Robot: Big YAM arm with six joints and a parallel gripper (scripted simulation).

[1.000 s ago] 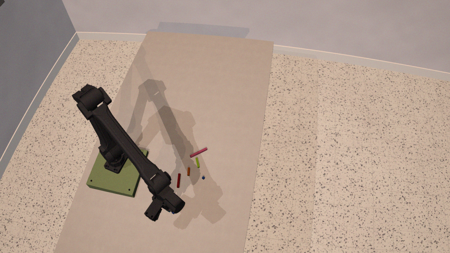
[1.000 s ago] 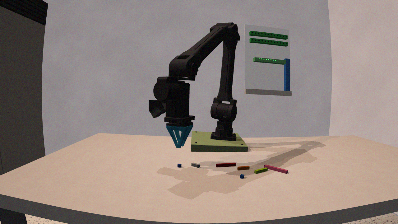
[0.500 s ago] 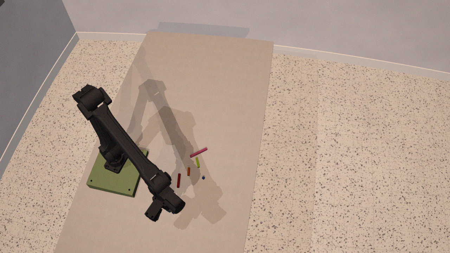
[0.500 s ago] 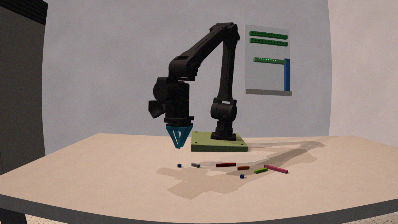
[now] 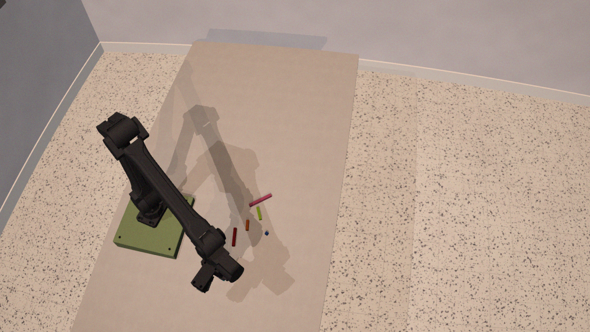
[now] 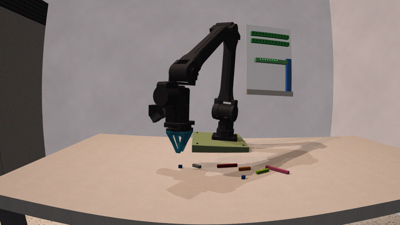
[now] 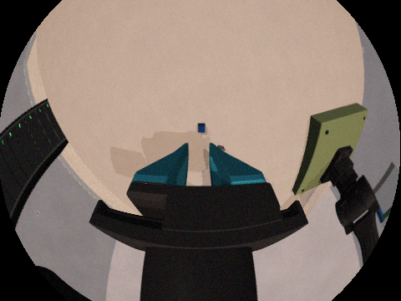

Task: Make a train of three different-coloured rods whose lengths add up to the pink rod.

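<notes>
The grey rod is 6 cm below my hand, 5 cm to the left of it and 2 cm behind it. From my hand the other things lie so: red rod: 16 cm to the left, 6 cm below, 4 cm behind; lime rod: 27 cm to the left, 6 cm below; orange rod: 21 cm to the left, 6 cm below, 2 cm behind.
</notes>
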